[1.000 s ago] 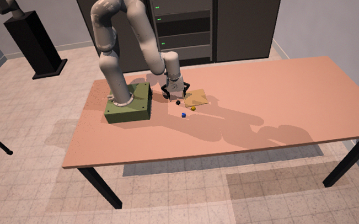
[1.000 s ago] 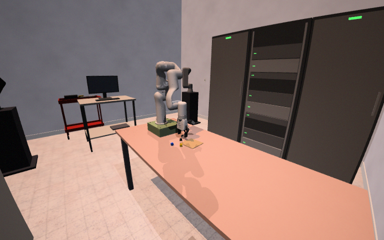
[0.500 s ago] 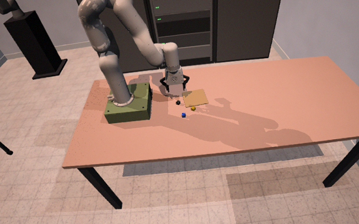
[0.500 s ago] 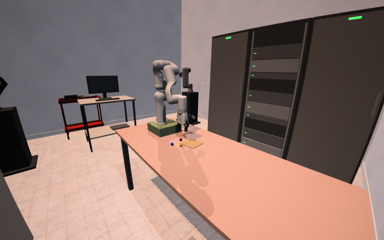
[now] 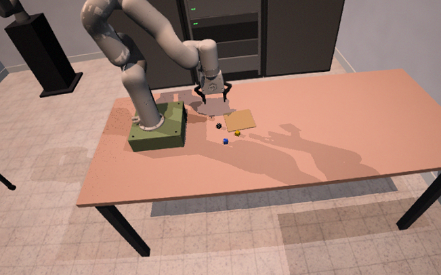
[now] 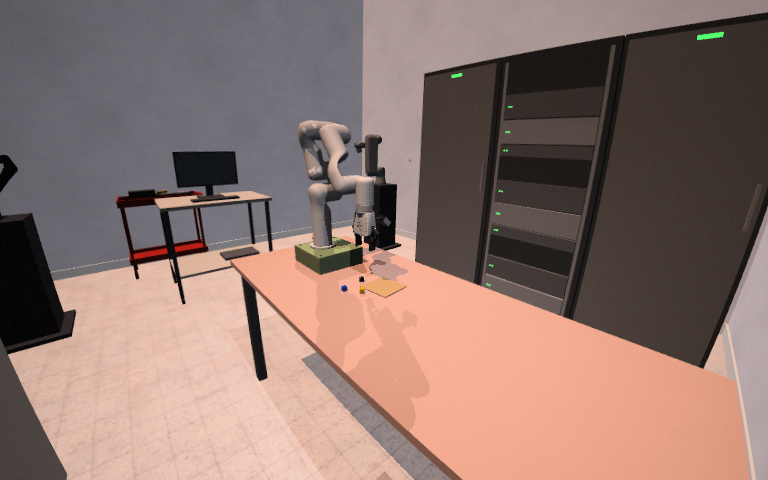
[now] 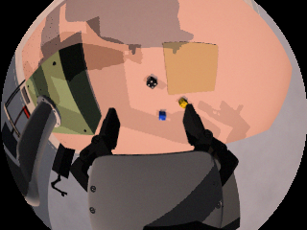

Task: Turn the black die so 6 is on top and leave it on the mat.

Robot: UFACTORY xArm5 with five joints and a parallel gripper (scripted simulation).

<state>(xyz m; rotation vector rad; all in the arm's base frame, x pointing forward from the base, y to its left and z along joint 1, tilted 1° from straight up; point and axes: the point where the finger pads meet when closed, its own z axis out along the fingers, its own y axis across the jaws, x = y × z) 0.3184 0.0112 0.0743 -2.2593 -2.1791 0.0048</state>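
My hand is 15 cm above the black die and 2 cm to the left of it. From my hand the other things lie so: blue die 15 cm below, 13 cm to the right, 3 cm ahead; yellow die 15 cm below, 9 cm to the right, 9 cm ahead; tan mat 16 cm below, 11 cm ahead, 1 cm to the left.
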